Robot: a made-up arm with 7 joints.
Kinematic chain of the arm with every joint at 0, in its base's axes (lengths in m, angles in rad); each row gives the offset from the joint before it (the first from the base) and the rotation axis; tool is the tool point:
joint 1: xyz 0 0.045 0 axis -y
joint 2: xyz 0 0.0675 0 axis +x
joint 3: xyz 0 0 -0.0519 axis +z
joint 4: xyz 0 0 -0.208 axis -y
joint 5: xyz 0 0 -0.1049 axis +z
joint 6: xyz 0 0 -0.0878 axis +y
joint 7: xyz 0 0 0 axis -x
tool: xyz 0 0 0
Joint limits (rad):
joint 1: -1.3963..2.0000
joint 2: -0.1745..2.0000
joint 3: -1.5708..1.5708
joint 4: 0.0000..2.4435
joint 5: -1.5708..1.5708
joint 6: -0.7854..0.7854
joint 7: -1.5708..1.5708
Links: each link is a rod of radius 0.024 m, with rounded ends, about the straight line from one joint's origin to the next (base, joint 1, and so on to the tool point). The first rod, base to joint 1, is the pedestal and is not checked.
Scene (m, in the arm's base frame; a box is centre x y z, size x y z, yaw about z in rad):
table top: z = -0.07
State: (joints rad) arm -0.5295 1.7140 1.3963 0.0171 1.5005 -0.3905 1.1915
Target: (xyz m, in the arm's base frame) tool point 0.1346 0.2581 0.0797
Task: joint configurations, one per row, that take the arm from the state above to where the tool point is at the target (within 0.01 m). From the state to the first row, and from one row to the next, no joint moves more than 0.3 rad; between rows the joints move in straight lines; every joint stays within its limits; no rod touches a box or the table.
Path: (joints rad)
1: -0.5504 1.6968 1.3755 0.2901 1.5005 -0.3905 1.1915
2: -0.5713 1.6795 1.3546 0.5630 1.5005 -0.3905 1.1915
3: -0.5922 1.6623 1.3338 0.8360 1.5005 -0.3905 1.1915
4: -0.6131 1.6450 1.3130 1.1090 1.5005 -0.3905 1.1915
5: -0.6340 1.6278 1.2922 1.3819 1.5005 -0.3905 1.1915
6: -0.6549 1.6105 1.2713 1.6549 1.5005 -0.3905 1.1915
7: -0.6758 1.5933 1.2505 1.9278 1.5005 -0.3905 1.1915
8: -0.6967 1.5760 1.2297 2.2008 1.5005 -0.3905 1.1915

